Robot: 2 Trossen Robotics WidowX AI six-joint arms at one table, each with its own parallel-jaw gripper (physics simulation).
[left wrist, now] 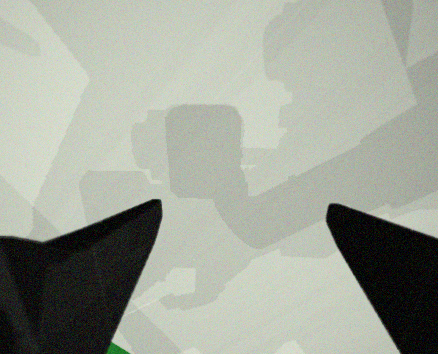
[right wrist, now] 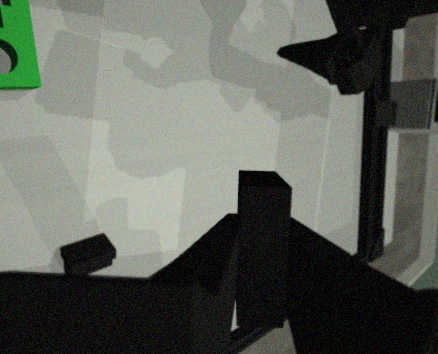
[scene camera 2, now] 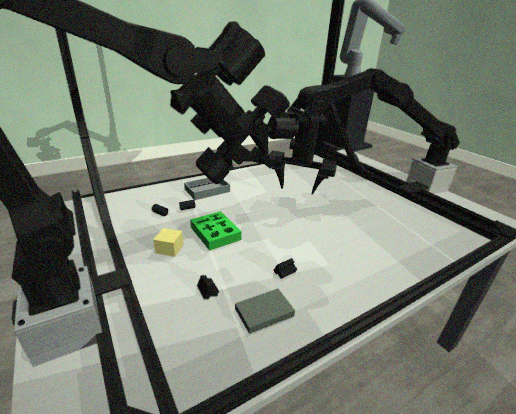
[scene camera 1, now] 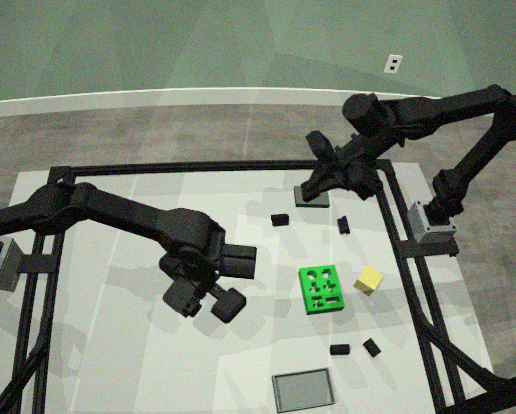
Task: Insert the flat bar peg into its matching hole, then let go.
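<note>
My right gripper (scene camera 1: 306,197) (scene camera 2: 266,157) (right wrist: 257,227) is shut on the black flat bar peg (right wrist: 264,250), which stands upright between its fingertips in the right wrist view. In scene camera 1 it hangs beyond the green hole board (scene camera 1: 325,309) (scene camera 2: 225,242) (right wrist: 31,77), over the grey-green slab. The board lies flat; its narrow bar slot (scene camera 1: 332,300) (scene camera 2: 203,220) is at an end corner. My left gripper (scene camera 1: 206,303) (scene camera 2: 298,190) (left wrist: 243,209) is open and empty, above the table. The peg is hard to make out in the scene views.
A yellow block (scene camera 1: 368,280) (scene camera 2: 168,242) lies beside the board. Two black pegs (scene camera 1: 280,220) (scene camera 1: 343,225) lie near the grey-green slab (scene camera 1: 320,203) (scene camera 2: 265,311). Two more pegs (scene camera 1: 340,349) (scene camera 1: 371,347) lie near the grey tray (scene camera 1: 302,371). Black rails run along the table.
</note>
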